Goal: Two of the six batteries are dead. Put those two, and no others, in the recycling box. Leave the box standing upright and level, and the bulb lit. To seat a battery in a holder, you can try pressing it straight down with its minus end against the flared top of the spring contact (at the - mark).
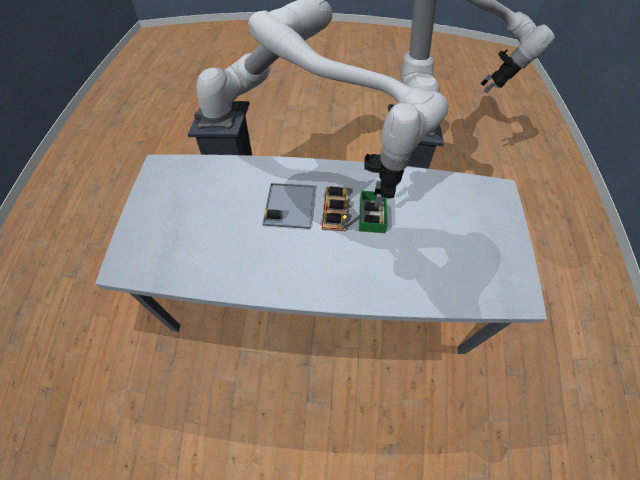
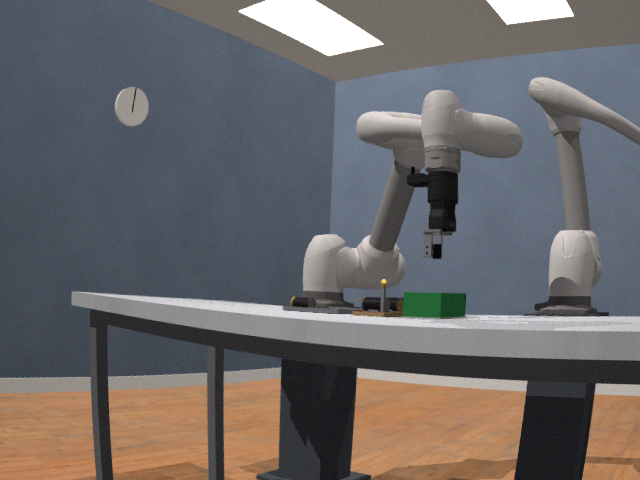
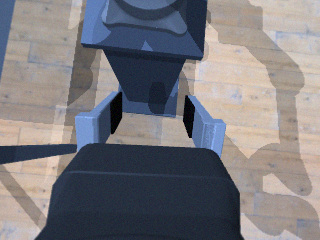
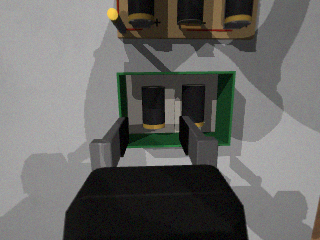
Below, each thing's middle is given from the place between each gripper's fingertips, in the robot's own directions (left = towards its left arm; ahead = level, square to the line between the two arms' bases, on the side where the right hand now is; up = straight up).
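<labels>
My right hand [image 2: 432,258]: 140 mm above the green recycling box [image 2: 415,305], 30 mm past it. Grey tray [image 1: 295,200], from my right hand: 160 mm below, 60 mm behind, 320 mm to the right.
My left hand: 250 mm above the green recycling box, 600 mm short of it, 560 mm to the left of it. Grey tray, from my left hand: 260 mm below, 570 mm ahead, 880 mm to the right.
</labels>
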